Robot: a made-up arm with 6 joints. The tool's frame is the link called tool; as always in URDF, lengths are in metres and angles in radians. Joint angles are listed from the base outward. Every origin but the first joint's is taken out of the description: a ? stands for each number. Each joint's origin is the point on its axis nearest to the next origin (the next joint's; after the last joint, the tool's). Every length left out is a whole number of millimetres.
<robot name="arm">
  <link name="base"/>
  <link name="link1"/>
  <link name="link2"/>
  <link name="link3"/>
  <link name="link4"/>
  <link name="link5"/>
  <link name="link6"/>
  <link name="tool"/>
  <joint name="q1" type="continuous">
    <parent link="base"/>
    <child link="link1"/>
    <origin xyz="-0.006 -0.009 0.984" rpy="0 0 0"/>
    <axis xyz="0 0 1"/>
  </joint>
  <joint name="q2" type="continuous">
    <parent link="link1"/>
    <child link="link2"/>
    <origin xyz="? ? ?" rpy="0 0 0"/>
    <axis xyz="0 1 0"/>
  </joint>
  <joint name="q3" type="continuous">
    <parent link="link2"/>
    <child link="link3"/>
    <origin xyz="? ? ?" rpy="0 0 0"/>
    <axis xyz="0 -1 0"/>
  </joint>
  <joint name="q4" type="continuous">
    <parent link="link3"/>
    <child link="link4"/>
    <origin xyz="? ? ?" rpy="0 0 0"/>
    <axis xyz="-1 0 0"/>
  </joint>
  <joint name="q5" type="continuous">
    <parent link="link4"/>
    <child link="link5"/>
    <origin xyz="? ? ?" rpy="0 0 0"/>
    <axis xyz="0 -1 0"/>
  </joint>
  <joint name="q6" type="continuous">
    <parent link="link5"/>
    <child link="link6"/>
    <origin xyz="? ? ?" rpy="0 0 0"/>
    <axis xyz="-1 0 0"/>
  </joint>
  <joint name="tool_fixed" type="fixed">
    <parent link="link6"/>
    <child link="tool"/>
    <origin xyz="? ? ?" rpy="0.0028 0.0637 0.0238"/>
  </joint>
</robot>
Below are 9 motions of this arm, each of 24 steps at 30 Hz.
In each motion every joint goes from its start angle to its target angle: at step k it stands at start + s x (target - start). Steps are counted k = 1, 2, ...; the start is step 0. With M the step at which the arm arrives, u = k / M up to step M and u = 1 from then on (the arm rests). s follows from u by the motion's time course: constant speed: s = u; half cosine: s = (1 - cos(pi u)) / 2; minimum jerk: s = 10 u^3 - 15 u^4 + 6 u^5.
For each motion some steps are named. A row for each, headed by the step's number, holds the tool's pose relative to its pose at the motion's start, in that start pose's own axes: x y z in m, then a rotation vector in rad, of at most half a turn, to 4 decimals.
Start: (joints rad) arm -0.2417 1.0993 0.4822 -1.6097 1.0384 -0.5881
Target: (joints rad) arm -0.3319 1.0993 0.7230 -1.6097 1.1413 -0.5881
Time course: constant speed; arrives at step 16
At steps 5, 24:
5: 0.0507 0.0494 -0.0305 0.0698 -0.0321 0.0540
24: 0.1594 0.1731 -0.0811 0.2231 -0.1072 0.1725

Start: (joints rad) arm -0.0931 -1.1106 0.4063 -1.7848 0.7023 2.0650
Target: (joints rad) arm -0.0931 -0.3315 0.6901 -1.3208 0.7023 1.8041
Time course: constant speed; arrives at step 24
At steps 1, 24:
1: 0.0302 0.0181 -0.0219 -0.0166 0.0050 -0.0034
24: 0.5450 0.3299 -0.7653 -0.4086 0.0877 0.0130

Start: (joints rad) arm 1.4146 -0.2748 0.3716 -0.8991 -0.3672 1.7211
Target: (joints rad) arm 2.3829 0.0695 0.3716 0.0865 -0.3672 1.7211
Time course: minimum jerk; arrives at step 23
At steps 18, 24:
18: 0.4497 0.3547 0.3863 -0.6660 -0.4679 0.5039
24: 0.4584 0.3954 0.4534 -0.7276 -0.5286 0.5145

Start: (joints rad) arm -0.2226 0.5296 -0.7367 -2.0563 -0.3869 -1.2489
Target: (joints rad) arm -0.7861 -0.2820 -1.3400 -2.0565 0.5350 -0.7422
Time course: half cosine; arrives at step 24
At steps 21, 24:
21: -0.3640 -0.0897 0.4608 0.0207 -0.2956 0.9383
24: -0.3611 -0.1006 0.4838 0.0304 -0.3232 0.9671

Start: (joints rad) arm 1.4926 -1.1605 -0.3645 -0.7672 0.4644 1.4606
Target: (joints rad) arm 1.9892 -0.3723 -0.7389 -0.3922 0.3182 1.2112
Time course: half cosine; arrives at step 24
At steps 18, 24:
18: 0.1379 0.4871 -0.3828 -0.1051 0.3845 1.1032
24: 0.1155 0.5749 -0.4184 -0.1407 0.4218 1.3064

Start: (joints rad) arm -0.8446 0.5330 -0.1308 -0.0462 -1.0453 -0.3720
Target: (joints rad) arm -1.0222 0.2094 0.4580 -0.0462 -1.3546 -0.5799
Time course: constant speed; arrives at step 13
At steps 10, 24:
10: -0.5721 -0.1855 -0.2029 0.2410 -0.4281 0.2219
24: -0.7246 -0.2533 -0.3402 0.3099 -0.5569 0.2891

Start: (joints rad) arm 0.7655 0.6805 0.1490 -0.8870 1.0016 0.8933
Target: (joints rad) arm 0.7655 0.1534 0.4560 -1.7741 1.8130 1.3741
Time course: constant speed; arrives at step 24
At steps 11, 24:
11: -0.0650 0.0199 0.3325 0.2929 -0.0891 -0.5676
24: -0.2489 -0.0263 0.7898 0.6465 0.2342 -1.0574

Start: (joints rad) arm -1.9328 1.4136 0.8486 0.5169 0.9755 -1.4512
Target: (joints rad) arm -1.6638 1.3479 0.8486 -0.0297 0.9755 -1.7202
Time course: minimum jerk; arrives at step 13
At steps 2, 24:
2: 0.0051 0.0041 -0.0091 0.0176 -0.0078 0.0051
24: 0.1409 0.1580 -0.3697 0.6557 -0.2355 0.1675

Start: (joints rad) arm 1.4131 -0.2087 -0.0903 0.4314 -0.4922 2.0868
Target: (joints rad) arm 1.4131 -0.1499 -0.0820 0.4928 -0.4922 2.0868
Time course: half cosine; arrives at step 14
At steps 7, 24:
7: 0.0339 -0.0178 0.0012 -0.0337 -0.0062 0.0201
24: 0.0684 -0.0352 0.0036 -0.0677 -0.0127 0.0397

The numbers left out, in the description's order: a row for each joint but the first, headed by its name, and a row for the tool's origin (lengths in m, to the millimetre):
q2: 0.021 -0.002 0
q3: 0.002 0 1.129
q4: 0.76 0 -0.006
q5: 0 -0.377 0.027
q6: 0.007 0 -0.011
tool: 0 0.018 -0.022

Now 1 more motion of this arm.
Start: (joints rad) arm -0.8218 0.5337 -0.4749 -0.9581 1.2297 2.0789
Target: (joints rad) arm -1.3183 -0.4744 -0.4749 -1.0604 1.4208 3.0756
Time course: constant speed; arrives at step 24
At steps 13, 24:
13: -0.0704 -0.3327 -0.3173 -0.0962 0.4920 -0.3214
24: -0.3188 -0.4932 -0.5688 -0.1726 1.0112 -0.4312

